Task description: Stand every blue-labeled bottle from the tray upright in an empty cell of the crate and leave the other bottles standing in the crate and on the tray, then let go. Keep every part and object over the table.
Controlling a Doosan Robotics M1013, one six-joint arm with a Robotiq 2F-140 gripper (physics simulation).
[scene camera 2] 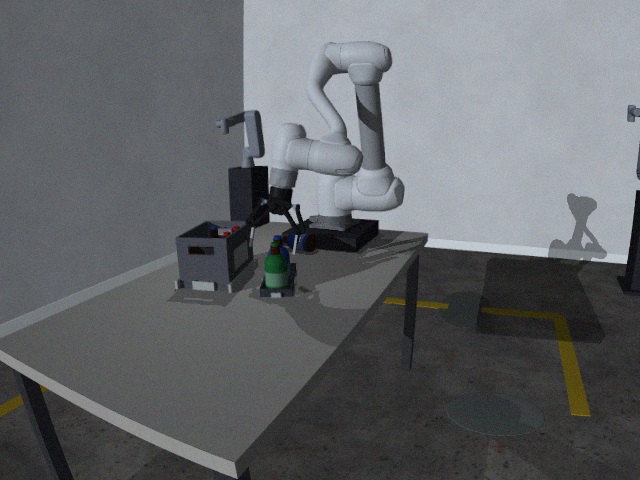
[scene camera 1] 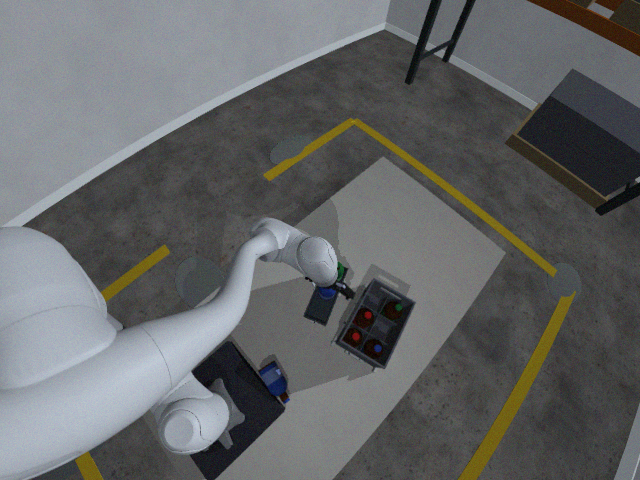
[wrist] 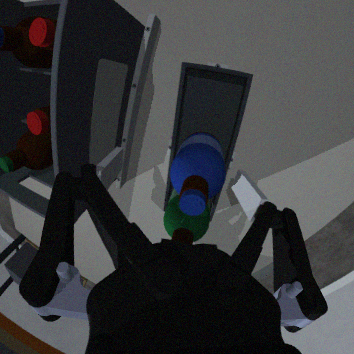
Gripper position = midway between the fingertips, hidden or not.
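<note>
I can see my own gripper, point(scene camera 2: 272, 249) and point(wrist: 180, 168). There is a green bottle too, point(scene camera 2: 276, 266) and point(wrist: 180, 226), and with it I see a blue bottle point(wrist: 197, 172).
</note>
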